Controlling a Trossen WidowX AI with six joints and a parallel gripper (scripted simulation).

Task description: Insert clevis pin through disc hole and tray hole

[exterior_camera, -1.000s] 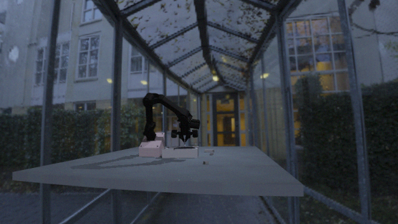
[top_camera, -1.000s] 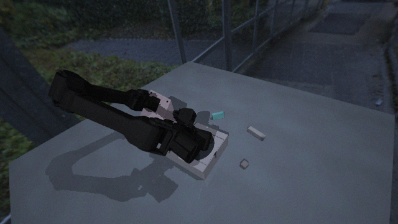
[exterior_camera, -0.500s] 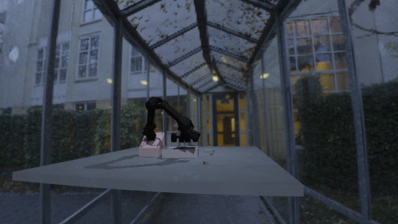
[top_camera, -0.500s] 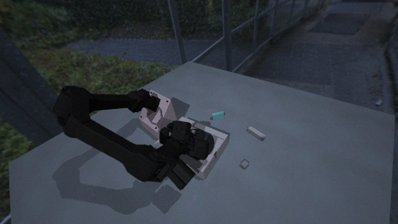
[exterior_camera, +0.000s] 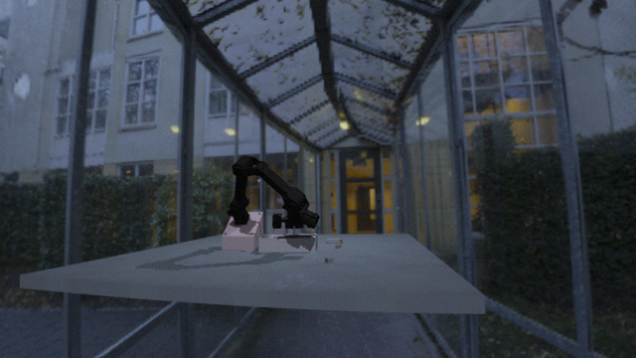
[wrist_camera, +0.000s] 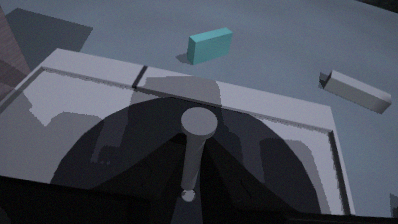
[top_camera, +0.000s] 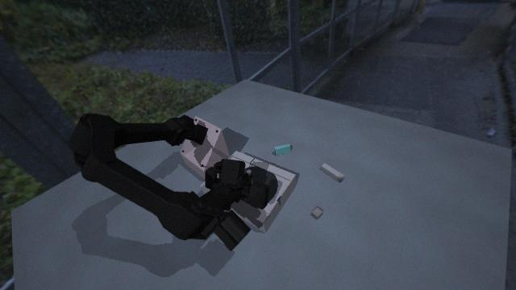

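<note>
Right now my gripper tip is 40 mm above the dark aluminium disc and 10 mm to the left of it. Also, from my gripper tip: teal block (210 mm to the left, 80 mm below, 40 mm behind); then steel clevis pin (10 mm below); then rimmed steel tray (60 mm below, 20 mm behind).
</note>
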